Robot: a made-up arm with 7 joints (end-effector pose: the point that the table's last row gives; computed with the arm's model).
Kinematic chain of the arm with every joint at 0, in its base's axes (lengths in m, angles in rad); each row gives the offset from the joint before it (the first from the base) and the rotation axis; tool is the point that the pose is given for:
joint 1: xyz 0 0 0.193 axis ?
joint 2: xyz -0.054 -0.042 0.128 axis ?
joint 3: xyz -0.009 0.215 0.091 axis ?
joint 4: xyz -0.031 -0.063 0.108 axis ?
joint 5: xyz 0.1 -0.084 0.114 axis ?
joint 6: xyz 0 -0.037 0.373 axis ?
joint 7: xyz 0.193 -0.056 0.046 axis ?
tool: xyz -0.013 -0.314 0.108
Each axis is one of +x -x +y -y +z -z.
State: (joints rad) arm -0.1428 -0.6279 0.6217 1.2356 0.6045 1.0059 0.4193
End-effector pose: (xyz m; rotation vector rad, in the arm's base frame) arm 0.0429 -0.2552 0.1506 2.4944 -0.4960 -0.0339
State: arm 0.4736 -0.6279 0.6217 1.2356 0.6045 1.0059 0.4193
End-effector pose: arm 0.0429 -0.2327 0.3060 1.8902 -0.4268 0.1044
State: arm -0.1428 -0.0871 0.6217 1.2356 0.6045 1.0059 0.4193
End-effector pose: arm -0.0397 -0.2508 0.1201 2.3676 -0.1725 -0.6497
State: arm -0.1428 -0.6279 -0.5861 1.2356 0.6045 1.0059 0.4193
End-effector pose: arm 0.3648 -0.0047 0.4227 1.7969 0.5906 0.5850
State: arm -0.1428 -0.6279 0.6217 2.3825 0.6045 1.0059 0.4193
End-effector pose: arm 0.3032 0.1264 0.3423 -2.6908 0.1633 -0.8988
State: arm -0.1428 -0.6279 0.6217 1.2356 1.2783 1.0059 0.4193
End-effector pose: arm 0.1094 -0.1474 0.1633 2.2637 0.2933 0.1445
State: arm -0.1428 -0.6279 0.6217 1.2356 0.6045 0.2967 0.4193
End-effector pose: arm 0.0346 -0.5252 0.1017 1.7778 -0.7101 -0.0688
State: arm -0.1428 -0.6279 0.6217 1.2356 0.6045 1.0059 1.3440
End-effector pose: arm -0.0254 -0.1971 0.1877 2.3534 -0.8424 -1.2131
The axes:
joint 1: -x
joint 2: +y
joint 3: -z
joint 4: +x
joint 5: +y
joint 6: +x
joint 7: -y

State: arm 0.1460 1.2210 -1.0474 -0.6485 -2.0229 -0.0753 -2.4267
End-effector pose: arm 0.5899 -0.2876 0.5065 -0.2416 1.1991 1.0645
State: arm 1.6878 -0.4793 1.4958 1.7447 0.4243 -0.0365 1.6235
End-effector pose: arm -0.2518 -0.3599 0.4122 0.7843 -2.5442 0.3410
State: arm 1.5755 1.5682 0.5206 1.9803 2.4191 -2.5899 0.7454
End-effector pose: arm 0.5032 -0.1780 0.0642 -0.3833 0.2506 1.2017
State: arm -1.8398 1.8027 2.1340 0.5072 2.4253 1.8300 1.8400
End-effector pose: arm 0.1861 -0.2346 0.3615 -1.9589 1.6494 -0.9667
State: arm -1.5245 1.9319 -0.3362 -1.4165 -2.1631 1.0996 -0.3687
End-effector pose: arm 0.6217 -0.0564 0.4176 -2.0508 0.9511 -1.7251
